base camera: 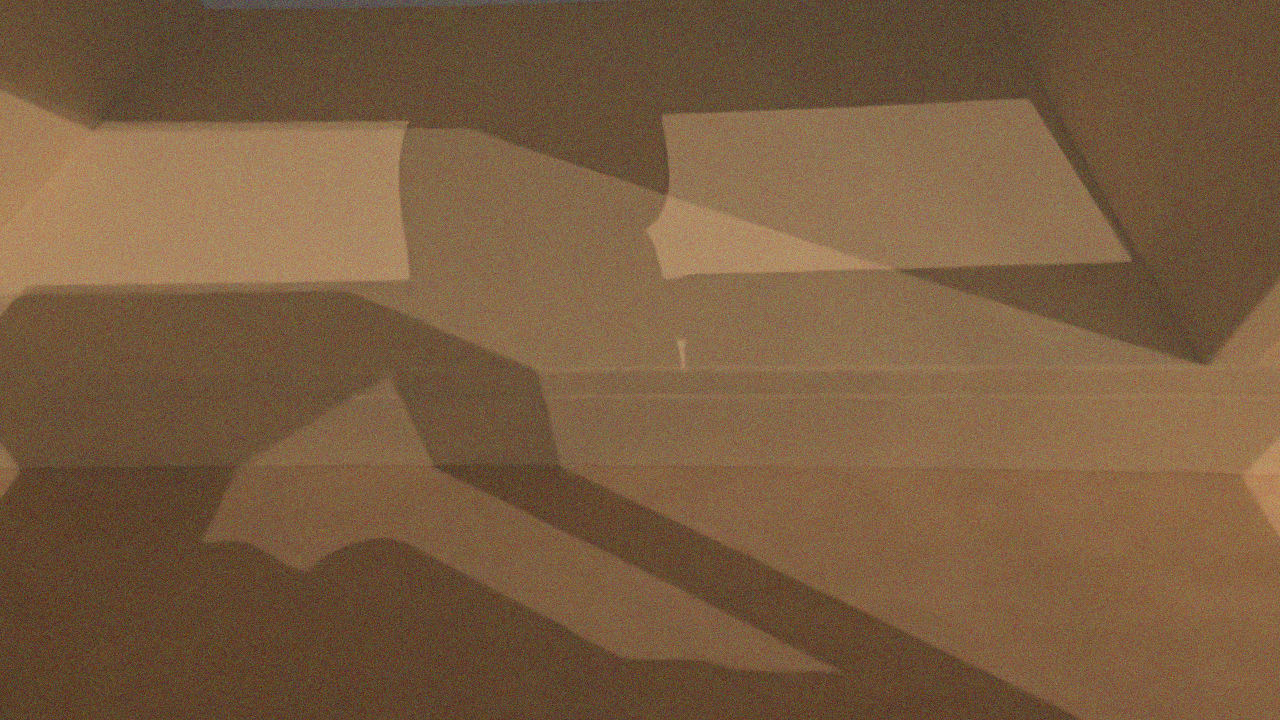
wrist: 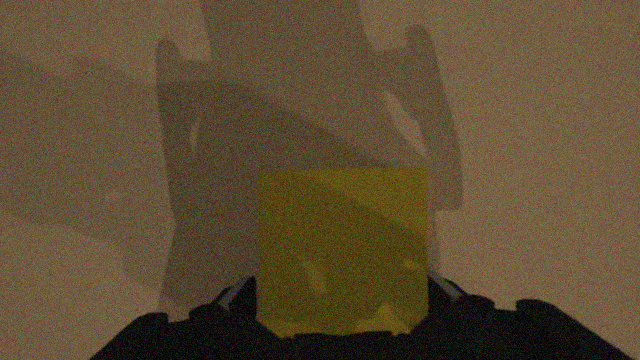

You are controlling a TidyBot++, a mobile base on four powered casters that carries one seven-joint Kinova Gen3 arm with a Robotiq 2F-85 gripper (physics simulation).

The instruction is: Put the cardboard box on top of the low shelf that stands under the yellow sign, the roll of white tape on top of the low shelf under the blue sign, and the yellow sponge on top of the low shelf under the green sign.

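Places are measured from the arm's base along level axes (x ahead, y left, z up), in millimetres.
Where they show: gripper, fingertip midpoint: [wrist: 336, 291].
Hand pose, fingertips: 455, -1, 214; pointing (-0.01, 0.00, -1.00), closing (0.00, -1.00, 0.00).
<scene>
After its pixels a point has its place, as x, y, z.
The yellow sponge [wrist: 343, 225] @(497, -4, 259) lies on a pale tan surface [wrist: 545, 165] @(516, -113, 213) in the wrist view, low in the middle. My gripper [wrist: 336, 291] @(455, -1, 214) is open, with one finger on each side of the sponge and nothing gripped. The lower end of the sponge is hidden by the gripper's dark body. In the base camera view a low tan shelf [base camera: 895, 431] @(321, -90, -364) stands close in front, its lower front and inside crossed by shadows. The cardboard box, the white tape and the coloured signs cannot be made out in these views.
The brown floor [base camera: 1029, 555] @(276, -146, -396) meets the foot of the shelf front in the base camera view. Shadows of the arm and gripper fall across the surfaces. A thin blue strip [base camera: 375, 3] @(713, 252, -324) shows at the top edge; what it is cannot be told.
</scene>
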